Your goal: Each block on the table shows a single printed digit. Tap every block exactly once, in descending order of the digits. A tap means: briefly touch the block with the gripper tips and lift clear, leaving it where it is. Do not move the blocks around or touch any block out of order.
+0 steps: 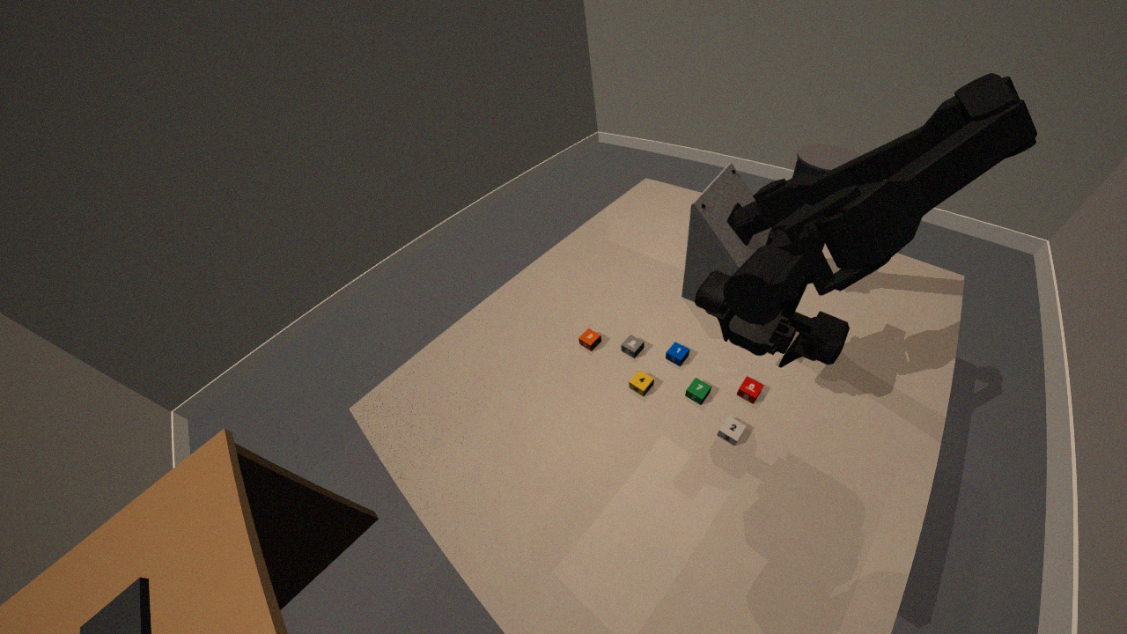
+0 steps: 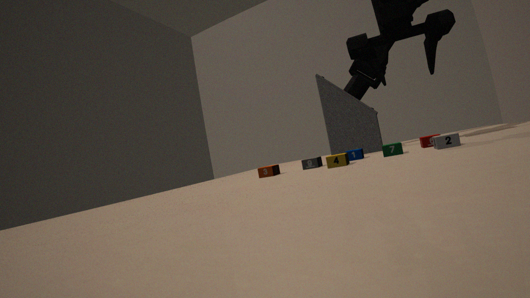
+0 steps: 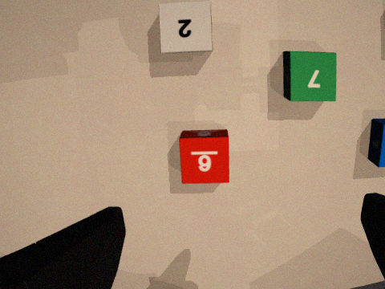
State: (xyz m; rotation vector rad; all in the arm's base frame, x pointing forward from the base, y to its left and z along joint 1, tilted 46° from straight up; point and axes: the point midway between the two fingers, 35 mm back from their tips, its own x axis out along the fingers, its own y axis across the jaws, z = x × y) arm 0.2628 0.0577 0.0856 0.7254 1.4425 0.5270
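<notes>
Now: gripper tip 21 cm to the left of the grey 9 block and 12 cm above it. Round my gripper tip: red block (12 cm below, 2 cm to the left, 2 cm behind); white 2 block (12 cm below, 7 cm ahead, 2 cm to the left); green 7 block (12 cm below, 6 cm to the right, 3 cm ahead).
</notes>
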